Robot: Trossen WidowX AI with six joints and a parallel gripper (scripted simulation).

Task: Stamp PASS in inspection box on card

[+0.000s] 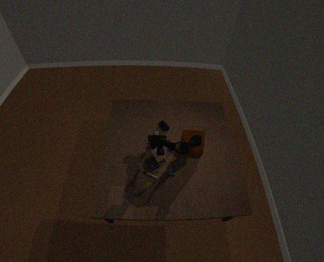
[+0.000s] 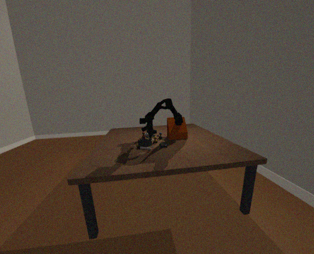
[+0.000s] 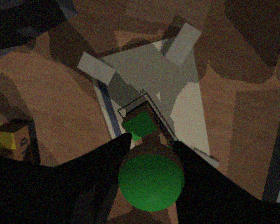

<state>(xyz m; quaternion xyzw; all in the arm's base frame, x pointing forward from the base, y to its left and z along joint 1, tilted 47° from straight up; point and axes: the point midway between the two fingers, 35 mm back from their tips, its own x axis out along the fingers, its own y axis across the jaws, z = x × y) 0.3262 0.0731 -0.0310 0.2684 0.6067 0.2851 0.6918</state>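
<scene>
Now: gripper tip right at the green-knobbed stamp. Round my gripper tip: yellow-topped stamp (100 mm to the left, 40 mm behind); then white card (30 mm below, 10 mm ahead); then red-knobbed stamp (100 mm to the right, 60 mm ahead).
</scene>
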